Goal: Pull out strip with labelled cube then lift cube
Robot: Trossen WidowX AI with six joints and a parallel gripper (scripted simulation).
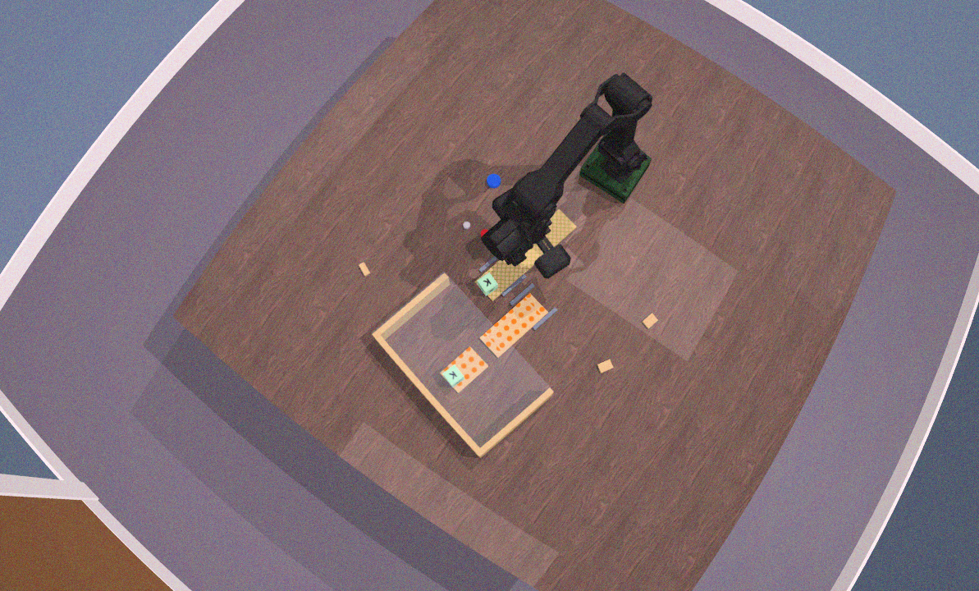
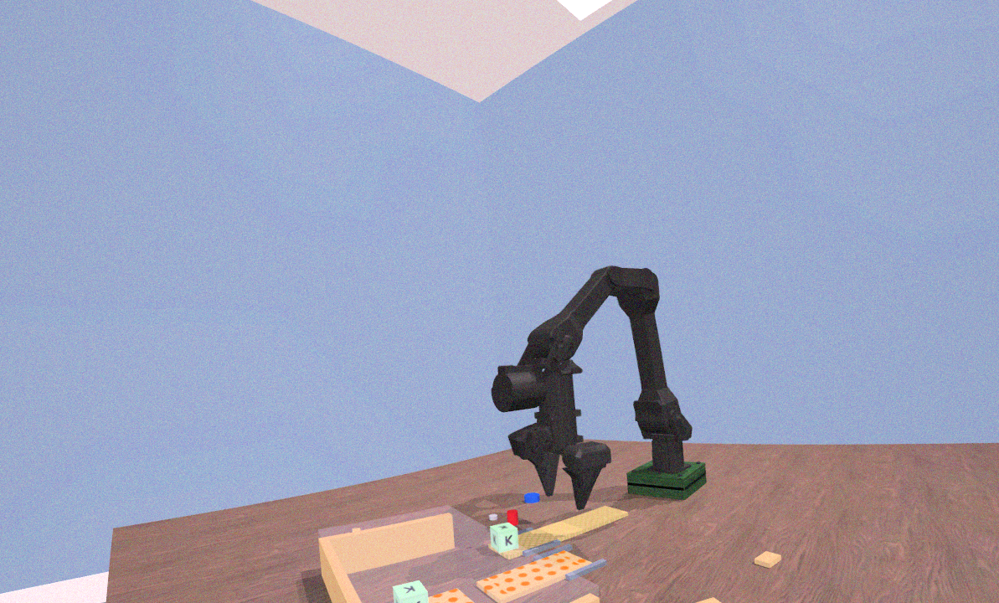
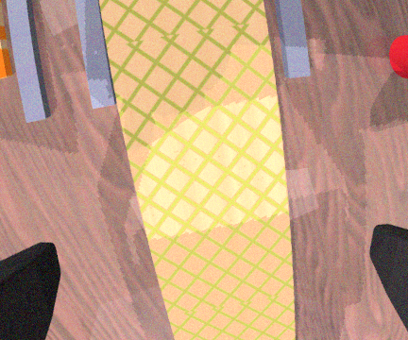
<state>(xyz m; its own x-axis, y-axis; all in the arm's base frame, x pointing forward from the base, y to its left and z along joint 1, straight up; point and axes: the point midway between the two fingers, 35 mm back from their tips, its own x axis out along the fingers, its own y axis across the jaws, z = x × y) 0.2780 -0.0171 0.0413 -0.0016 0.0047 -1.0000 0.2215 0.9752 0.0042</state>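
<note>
The yellow lattice strip lies 40 mm below my gripper tip. Also, from my gripper tip: blue disc (70 mm behind, 170 mm to the right, 40 mm below); red peg (30 mm ahead, 90 mm to the right, 40 mm below).
</note>
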